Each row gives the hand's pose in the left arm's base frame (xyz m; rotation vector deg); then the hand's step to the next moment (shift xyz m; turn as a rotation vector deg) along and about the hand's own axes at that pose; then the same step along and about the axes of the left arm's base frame.
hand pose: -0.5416 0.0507 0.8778 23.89 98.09 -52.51
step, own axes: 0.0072 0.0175 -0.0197 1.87 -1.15 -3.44
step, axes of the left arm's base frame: -0.0035 0.0248 -0.0110 -3.66 1.53 -0.95
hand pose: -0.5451 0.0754 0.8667 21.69 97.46 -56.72
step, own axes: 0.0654 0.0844 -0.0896 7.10 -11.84 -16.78
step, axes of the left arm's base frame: -0.0242 0.1052 -0.0882 -21.33 4.16 -0.16
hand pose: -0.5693 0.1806 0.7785 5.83 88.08 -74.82
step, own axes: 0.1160 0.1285 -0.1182 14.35 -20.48 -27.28
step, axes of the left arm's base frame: -0.0435 0.0786 -0.1894 -36.67 4.79 -1.50
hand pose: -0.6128 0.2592 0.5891 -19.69 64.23 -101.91
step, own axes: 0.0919 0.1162 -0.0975 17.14 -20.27 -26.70
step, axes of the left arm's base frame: -0.0416 -0.0371 -0.1684 -37.54 2.12 -2.02
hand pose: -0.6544 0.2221 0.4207 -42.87 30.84 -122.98
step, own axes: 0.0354 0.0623 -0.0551 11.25 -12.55 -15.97
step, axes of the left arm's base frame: -0.0215 -0.0584 -0.0655 -23.20 0.74 -0.63
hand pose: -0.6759 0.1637 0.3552 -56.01 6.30 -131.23
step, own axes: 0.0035 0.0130 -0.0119 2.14 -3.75 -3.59
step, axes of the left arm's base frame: -0.0030 -0.0143 -0.0104 -5.50 1.13 -0.10
